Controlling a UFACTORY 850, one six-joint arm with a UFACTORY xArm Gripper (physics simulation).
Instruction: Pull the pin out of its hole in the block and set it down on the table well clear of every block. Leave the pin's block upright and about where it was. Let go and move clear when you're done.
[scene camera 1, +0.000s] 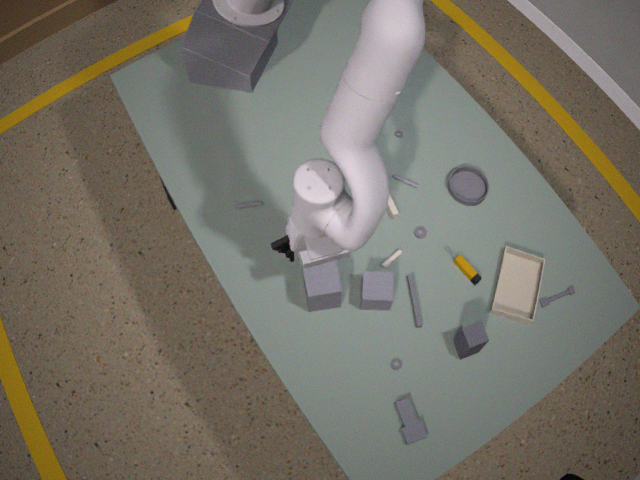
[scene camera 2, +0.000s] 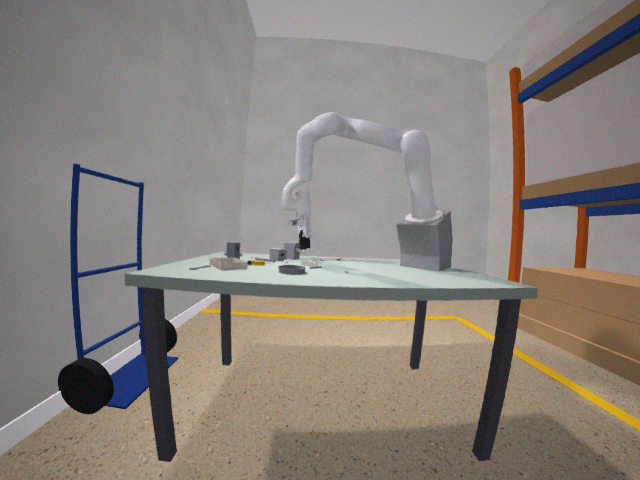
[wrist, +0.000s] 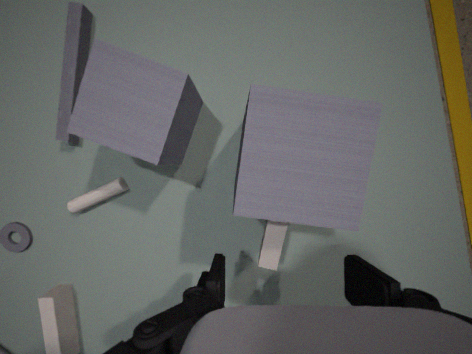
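The pin (wrist: 273, 246) is a pale square bar that sticks out of the side of the larger grey block (wrist: 305, 160) (scene camera 1: 322, 284) (scene camera 2: 291, 250) in the wrist view. Its inner end is hidden in or under the block's edge. The block stands upright on the table. My gripper (wrist: 284, 274) (scene camera 2: 304, 248) is open and empty. In the wrist view its black fingers stand wide apart, left and right of the pin's line, with the pin's free end a little beyond the fingertips. In scene camera 1 the arm hides the pin.
A second grey block (scene camera 1: 377, 290) (wrist: 130, 102) stands beside the pin's block. A pale round peg (scene camera 1: 391, 257) (wrist: 98, 195) and a grey bar (scene camera 1: 414, 300) lie near it. A third block (scene camera 1: 470, 339), a beige tray (scene camera 1: 538, 281), a yellow screwdriver (scene camera 1: 466, 268) and a round dish (scene camera 1: 467, 184) are farther off.
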